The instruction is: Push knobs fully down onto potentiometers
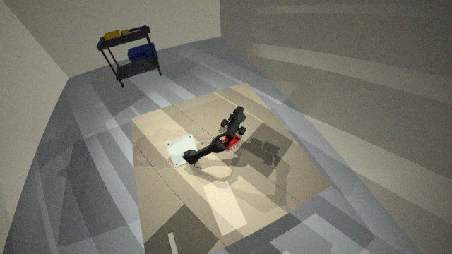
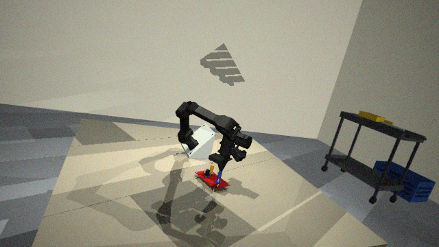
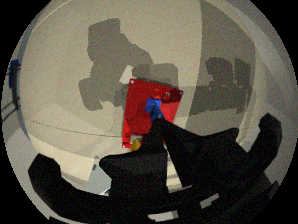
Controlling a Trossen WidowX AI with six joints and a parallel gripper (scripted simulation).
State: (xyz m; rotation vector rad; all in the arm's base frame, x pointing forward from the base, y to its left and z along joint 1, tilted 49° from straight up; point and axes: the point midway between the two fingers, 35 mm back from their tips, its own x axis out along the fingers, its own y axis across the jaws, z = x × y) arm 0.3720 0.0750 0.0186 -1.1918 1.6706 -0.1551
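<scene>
The blue knob is 20 mm below my gripper tip. The rest, counted from my gripper tip: yellow knob: 80 mm behind, 30 mm below, 10 mm to the right.
</scene>
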